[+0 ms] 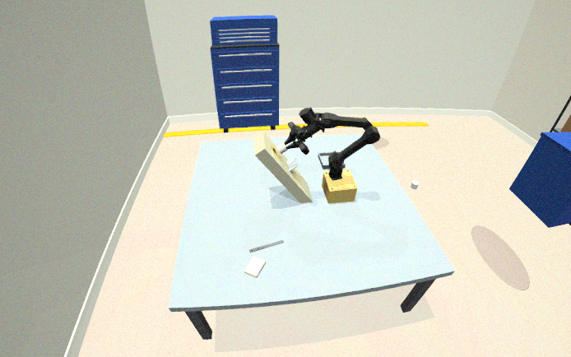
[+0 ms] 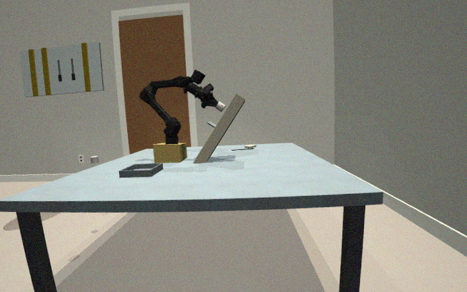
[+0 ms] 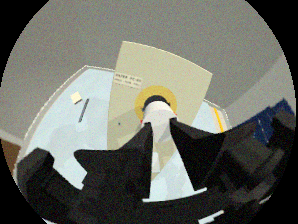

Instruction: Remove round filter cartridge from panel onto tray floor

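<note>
Right now the dark grey tray is 39 cm behind my gripper tip, 23 cm to the right of it and 30 cm below it. Round my gripper tip: white round filter cartridge: 1 cm ahead, 1 cm below; then white pad: 25 cm ahead, 45 cm to the left, 31 cm below.
</note>
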